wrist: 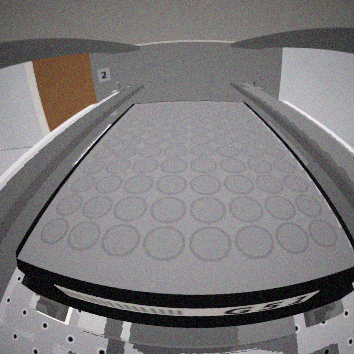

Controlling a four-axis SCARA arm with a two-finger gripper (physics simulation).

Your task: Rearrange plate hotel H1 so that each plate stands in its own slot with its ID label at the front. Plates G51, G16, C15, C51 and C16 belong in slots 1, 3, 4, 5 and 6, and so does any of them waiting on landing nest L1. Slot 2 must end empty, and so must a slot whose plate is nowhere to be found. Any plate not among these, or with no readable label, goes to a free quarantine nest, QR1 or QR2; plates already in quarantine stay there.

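Frame: origin at the arm's base, x ahead, y left, z up, level; metres.
Where they show: gripper, fingertip midpoint: [188, 111].
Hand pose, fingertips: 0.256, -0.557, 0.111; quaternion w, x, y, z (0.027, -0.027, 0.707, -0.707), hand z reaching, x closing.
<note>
After its pixels a point has its place, as x, y, z.
Plate G51 [189, 200] {0.251, -0.484, 0.112} fills the middle of the wrist view. It lies level, with a grey top marked with rows of round wells and a black rim. Its pale ID label [200, 309] is on the front edge facing the camera, with bars at the left and "G51" at the right. My gripper is shut on plate G51; its fingertips are hard to make out. A small tag [104, 75] {0.318, -0.581, 0.136} reading 2 shows at the back left, beyond the plate. How deep the plate sits relative to any slot cannot be told, and its underside is hidden.
Long grey rails run close along both sides, the left rail [65, 157] and the right rail [310, 145]. A grey wall [187, 75] {0.258, -0.586, 0.129} stands behind the plate. A brown panel [65, 85] is at the back left. Perforated deck [35, 337] {0.354, -0.424, 0.013} shows below the plate's front edge.
</note>
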